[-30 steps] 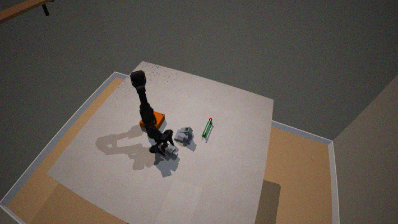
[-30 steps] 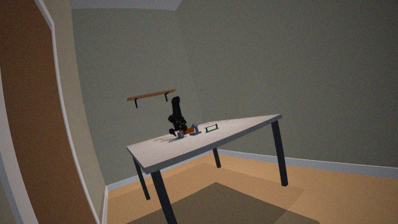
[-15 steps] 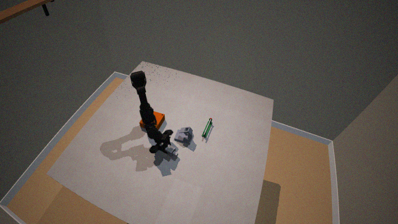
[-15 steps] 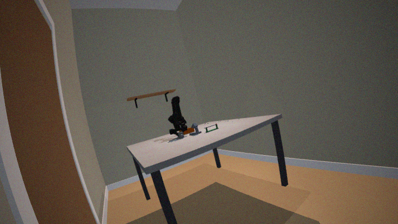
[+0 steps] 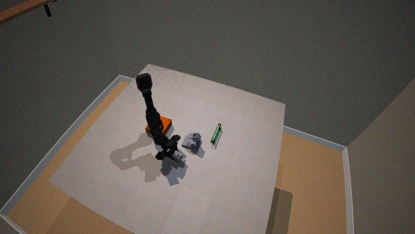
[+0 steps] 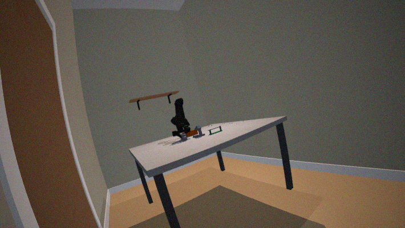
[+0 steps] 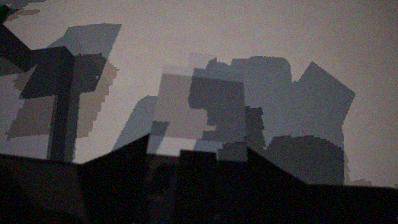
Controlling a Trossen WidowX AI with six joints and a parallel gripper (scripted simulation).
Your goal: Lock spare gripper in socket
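The mount lies 150 mm to the left of my gripper tip, 30 mm ahead of it and 30 mm above it. Also, from my gripper tip: green pin rest (290 mm to the left, 110 mm ahead); spare gripper (10 mm ahead, 10 mm above).
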